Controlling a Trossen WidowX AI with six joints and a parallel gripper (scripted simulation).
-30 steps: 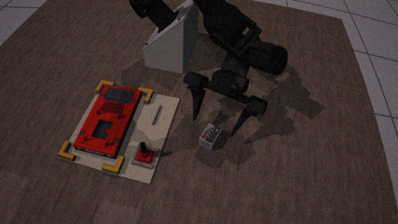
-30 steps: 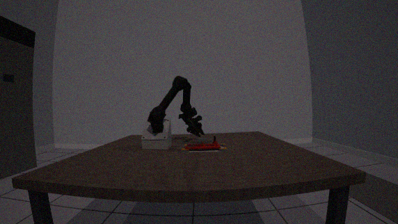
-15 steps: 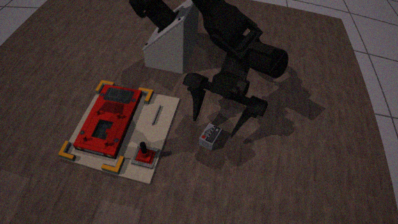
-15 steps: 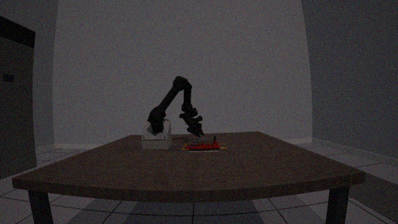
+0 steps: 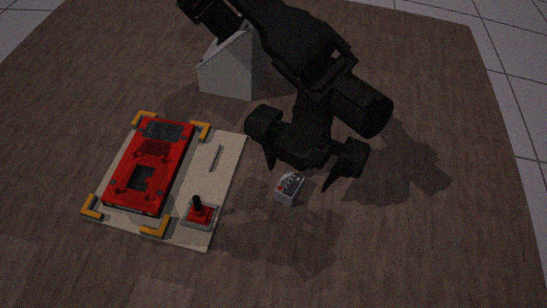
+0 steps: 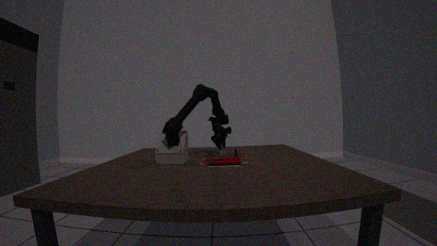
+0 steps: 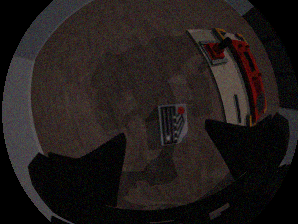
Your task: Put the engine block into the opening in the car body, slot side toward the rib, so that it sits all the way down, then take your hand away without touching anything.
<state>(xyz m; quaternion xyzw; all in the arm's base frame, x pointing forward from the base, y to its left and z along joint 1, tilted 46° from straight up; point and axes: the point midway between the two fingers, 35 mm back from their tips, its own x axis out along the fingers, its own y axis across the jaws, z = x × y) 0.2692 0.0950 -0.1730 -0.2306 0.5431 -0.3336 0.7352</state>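
Now: gripper tip 30 mm above the grey engine block and 10 mm to the left of it. From my gripper tip the other things lie so: black upright peg 140 mm to the right, 80 mm ahead, 10 mm below.
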